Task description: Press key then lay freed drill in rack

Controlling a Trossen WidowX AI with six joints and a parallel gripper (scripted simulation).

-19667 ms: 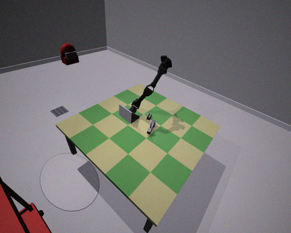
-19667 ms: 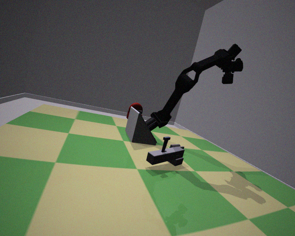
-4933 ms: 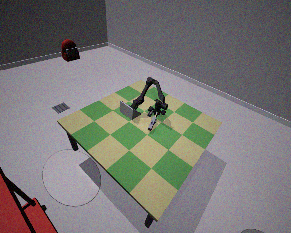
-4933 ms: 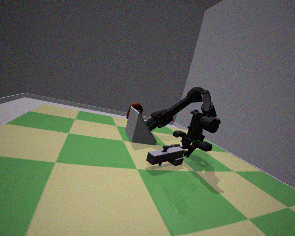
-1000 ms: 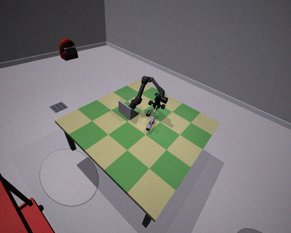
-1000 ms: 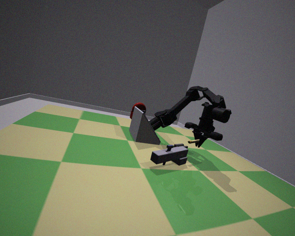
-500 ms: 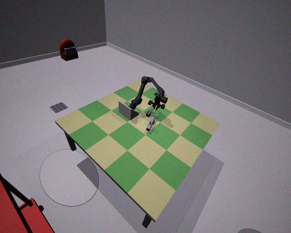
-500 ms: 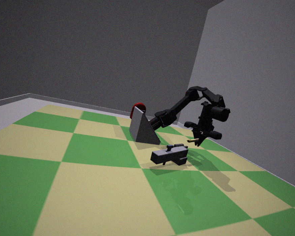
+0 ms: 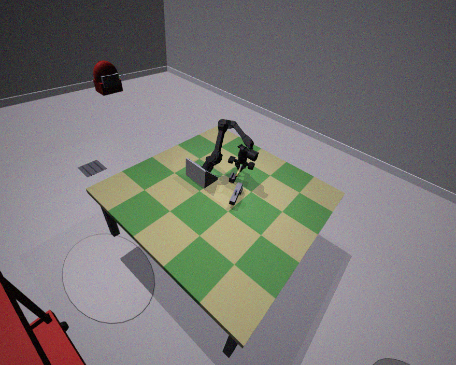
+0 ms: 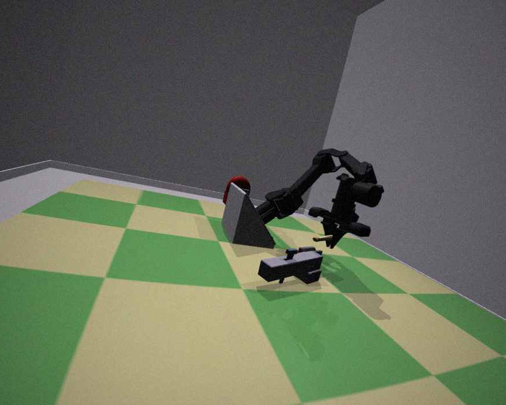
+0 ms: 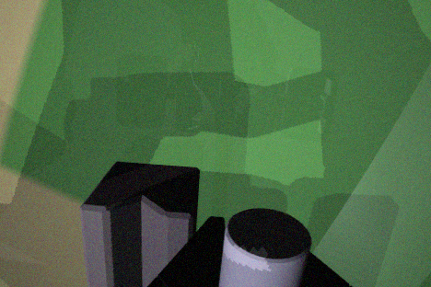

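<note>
Now: gripper tip 4 cm to the left of the drill, 3 cm below it and 1 cm short of it. Round my gripper tip: dark key: 22 cm to the right, 9 cm ahead, 1 cm below; then grey block: 19 cm to the right, 9 cm ahead, 2 cm below; then rack: 5 cm to the right, 4 cm below, 2 cm behind.
</note>
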